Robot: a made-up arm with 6 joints.
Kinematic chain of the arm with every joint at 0, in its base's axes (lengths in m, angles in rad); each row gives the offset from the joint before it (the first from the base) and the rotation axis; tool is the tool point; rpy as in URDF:
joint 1: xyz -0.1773 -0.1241 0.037 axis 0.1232 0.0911 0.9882
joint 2: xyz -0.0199 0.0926 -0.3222 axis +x
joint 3: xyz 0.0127 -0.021 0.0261 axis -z
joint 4: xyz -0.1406 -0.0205 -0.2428 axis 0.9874 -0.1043 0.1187
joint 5: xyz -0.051 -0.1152 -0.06 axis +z
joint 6: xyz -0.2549 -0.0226 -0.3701 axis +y
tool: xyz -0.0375 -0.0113 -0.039 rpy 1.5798 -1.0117 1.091
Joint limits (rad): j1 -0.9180..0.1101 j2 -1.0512..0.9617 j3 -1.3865..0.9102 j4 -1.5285..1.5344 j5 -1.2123..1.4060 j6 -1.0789..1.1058
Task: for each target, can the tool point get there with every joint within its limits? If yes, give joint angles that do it. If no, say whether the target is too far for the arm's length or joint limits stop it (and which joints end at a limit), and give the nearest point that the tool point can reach.
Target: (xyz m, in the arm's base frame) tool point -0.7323 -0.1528 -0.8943
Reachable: yes | joints -0.6196 -0.6197 0.5512 0.0429 0.2468 -0.2582
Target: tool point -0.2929 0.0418 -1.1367
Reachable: yes | joints -0.2241 0.4205 -0.4477 0.5360 1.0698 0.8295
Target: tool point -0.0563 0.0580 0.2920
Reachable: no: joint limits stop it (at a limit: joint 1, joint 2, joint 4, joint 5, joint 6) | nearest point -0.0167 -0.1187 0.2576 | short by 0.184 m
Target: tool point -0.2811 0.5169 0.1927
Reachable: no: joint limits stop it (at a limit: joint 1, joint 2, joint 4) | nearest point -0.2748 0.4871 0.0854 | short by 0.112 m
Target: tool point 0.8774 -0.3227 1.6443
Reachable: no: too far | nearest point 0.1611 -0.2664 0.2697 | short by 1.551 m
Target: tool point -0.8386 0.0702 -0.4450
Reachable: yes | joints -0.7666 -0.5321 0.6376 -0.6959 1.0498 0.6879
